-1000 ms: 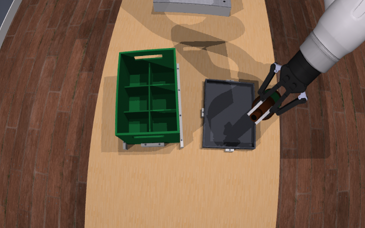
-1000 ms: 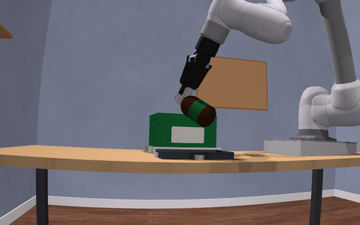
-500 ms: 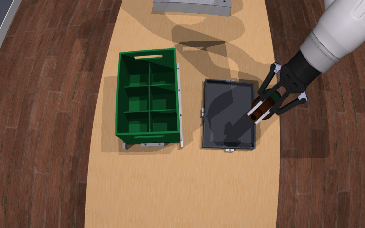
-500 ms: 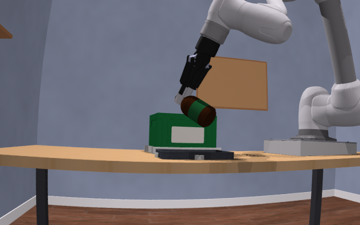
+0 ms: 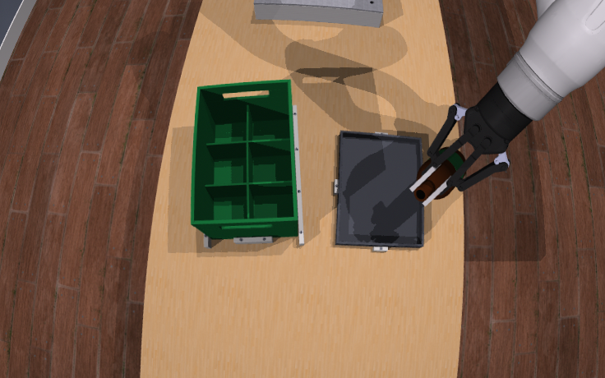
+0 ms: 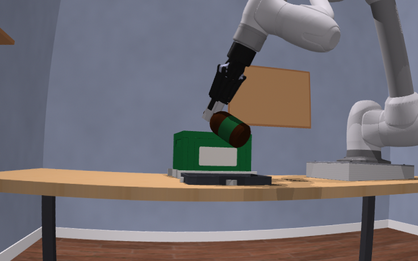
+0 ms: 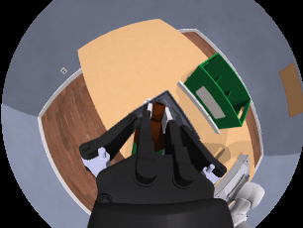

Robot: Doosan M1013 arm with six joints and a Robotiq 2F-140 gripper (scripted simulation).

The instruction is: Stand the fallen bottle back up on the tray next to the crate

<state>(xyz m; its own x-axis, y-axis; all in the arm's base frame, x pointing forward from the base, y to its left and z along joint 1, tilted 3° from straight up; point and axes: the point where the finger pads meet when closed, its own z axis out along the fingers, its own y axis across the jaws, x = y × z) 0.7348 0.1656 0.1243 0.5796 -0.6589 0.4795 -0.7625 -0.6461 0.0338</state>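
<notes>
The brown bottle lies 2 cm behind my hand, 3 cm to the left of it and 4 cm below it. From my hand the other things lie so: dark tray (5 cm behind, 4 cm to the right, 21 cm below); then green crate (8 cm behind, 32 cm to the right, 14 cm below).
</notes>
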